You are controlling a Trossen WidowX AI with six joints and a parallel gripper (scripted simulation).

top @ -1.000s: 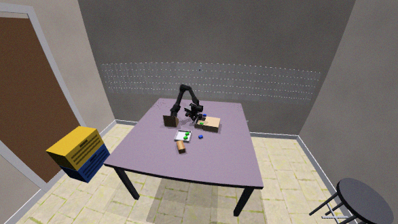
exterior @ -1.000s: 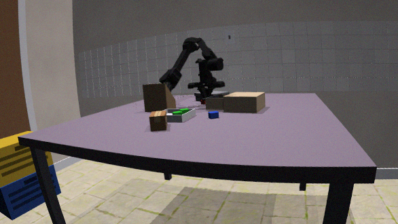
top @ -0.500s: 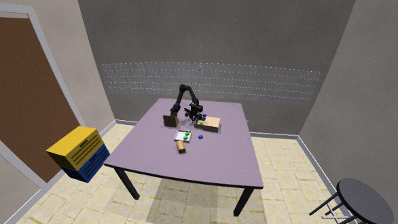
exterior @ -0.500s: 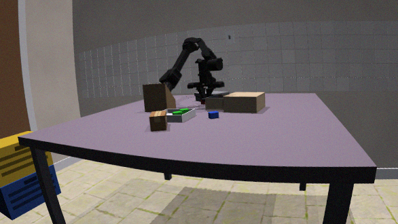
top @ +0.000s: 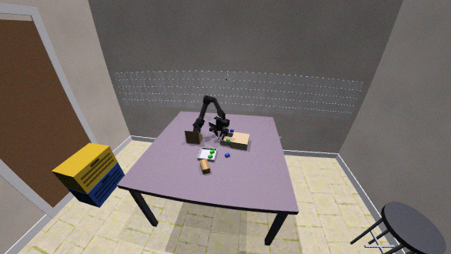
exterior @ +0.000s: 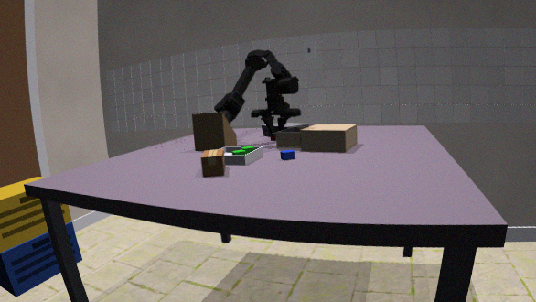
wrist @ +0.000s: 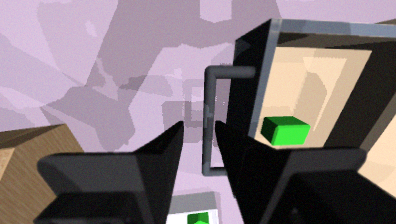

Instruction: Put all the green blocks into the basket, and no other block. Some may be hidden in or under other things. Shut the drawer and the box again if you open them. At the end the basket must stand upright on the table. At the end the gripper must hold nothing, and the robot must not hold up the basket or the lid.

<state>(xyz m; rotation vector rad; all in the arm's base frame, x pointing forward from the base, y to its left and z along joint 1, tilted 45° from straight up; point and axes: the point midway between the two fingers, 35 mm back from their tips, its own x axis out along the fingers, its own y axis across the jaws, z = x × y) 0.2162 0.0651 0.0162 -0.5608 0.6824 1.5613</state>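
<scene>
Now: hand 40 mm past the tray, 240 mm to the left of it and 60 mm above it. Round my hand: small brown box 10 mm behind, 400 mm to the right, 40 mm below; red block 80 mm behind, 140 mm to the left, 60 mm below; flat lid 90 mm behind, 270 mm to the left, 20 mm below.
</scene>
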